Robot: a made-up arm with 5 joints.
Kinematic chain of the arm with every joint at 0, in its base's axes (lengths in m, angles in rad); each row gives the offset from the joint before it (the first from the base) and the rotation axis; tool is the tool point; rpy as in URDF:
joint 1: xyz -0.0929 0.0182 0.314 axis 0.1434 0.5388 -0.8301
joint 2: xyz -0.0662 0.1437 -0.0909 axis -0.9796 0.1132 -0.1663
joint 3: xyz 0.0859 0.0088 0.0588 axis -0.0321 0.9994 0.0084
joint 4: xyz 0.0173 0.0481 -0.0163 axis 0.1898 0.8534 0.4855
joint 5: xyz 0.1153 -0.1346 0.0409 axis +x
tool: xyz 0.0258 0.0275 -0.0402 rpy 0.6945 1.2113 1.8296
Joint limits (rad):
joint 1: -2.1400..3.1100
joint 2: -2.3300..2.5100
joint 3: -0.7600..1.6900
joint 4: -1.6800..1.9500
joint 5: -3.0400..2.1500
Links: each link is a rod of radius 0.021 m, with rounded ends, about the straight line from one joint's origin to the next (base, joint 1, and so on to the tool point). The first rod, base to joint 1, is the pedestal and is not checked.
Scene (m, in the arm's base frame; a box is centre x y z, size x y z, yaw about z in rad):
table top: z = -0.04
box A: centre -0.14 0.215 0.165 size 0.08 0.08 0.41 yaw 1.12
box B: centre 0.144 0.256 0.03 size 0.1 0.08 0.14 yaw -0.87
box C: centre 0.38 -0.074 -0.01 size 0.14 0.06 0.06 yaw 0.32
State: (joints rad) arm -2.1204 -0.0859 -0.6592 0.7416 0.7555
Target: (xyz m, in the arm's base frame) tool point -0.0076 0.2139 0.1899
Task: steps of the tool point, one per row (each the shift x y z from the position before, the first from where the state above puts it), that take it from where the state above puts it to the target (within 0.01 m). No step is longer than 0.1 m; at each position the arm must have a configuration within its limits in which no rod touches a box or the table.
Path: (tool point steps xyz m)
1: 0.0171 -0.0251 0.0504
2: 0.0397 -0.0198 0.0413
3: 0.0564 -0.0134 0.0235
4: 0.0639 -0.0078 -0.0003
5: 0.0602 -0.0043 -0.0259
6: 0.0257 0.0256 -0.0205
7: 0.0188 0.0239 -0.0269
8: 0.0105 0.0221 -0.0305
9: 0.0016 0.0208 -0.0310
10: -0.0073 0.0197 -0.0285

